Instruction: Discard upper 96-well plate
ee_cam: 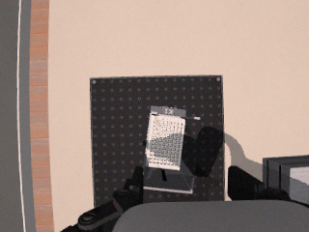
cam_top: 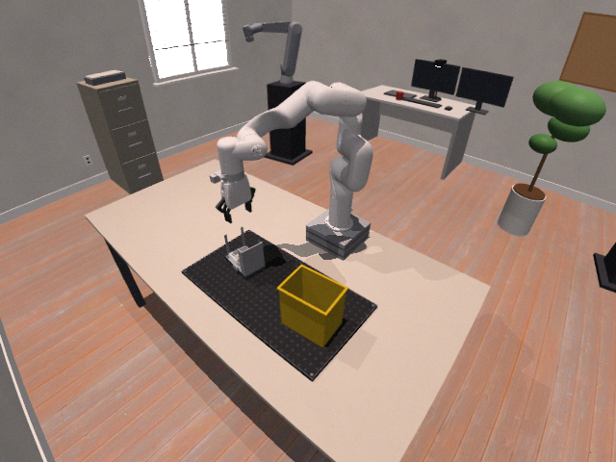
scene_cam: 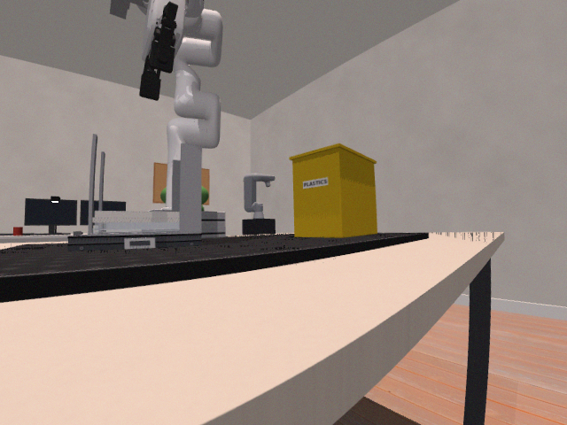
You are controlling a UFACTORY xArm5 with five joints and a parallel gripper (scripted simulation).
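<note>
Now: the 96-well plate 22 cm below my hand. The rest, counted from my hand: yellow plastics bin (38 cm to the left, 17 cm below, 10 cm ahead).
</note>
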